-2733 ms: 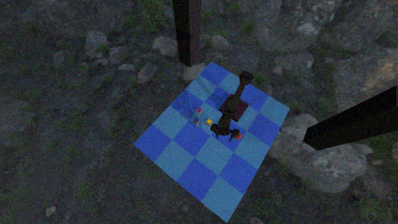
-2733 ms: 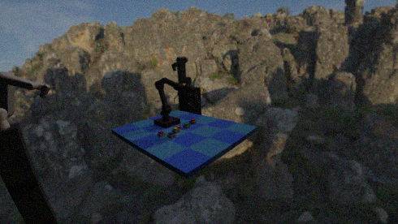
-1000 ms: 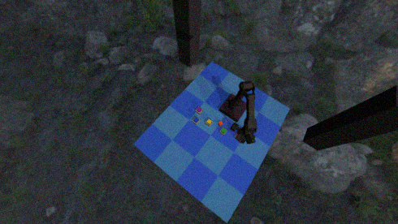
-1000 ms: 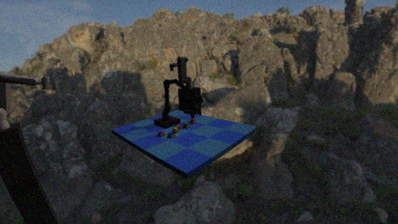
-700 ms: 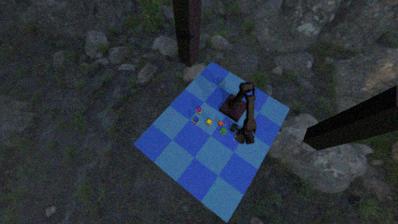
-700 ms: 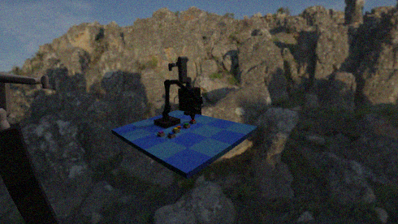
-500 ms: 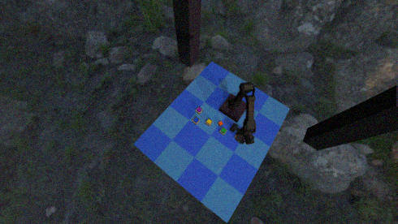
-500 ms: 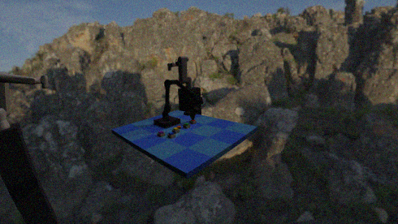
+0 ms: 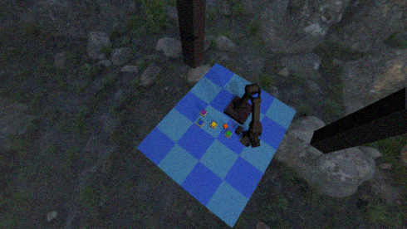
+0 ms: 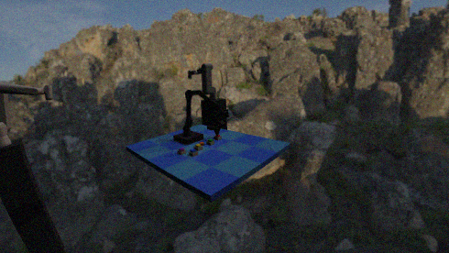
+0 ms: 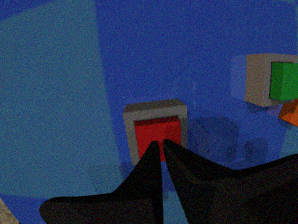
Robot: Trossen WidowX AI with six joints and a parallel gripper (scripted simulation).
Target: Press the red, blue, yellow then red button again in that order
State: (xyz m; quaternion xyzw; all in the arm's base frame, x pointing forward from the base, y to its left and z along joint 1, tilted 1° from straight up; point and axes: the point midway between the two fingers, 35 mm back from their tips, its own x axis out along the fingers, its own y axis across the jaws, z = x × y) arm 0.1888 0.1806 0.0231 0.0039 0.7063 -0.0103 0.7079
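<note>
Now: the red button 10 mm below my gripper tip. Round my gripper tip: yellow button: 260 mm to the right, 40 mm ahead; green button: 120 mm to the right, 40 mm ahead; orange block: 180 mm to the right, 30 mm below, 10 mm behind.
</note>
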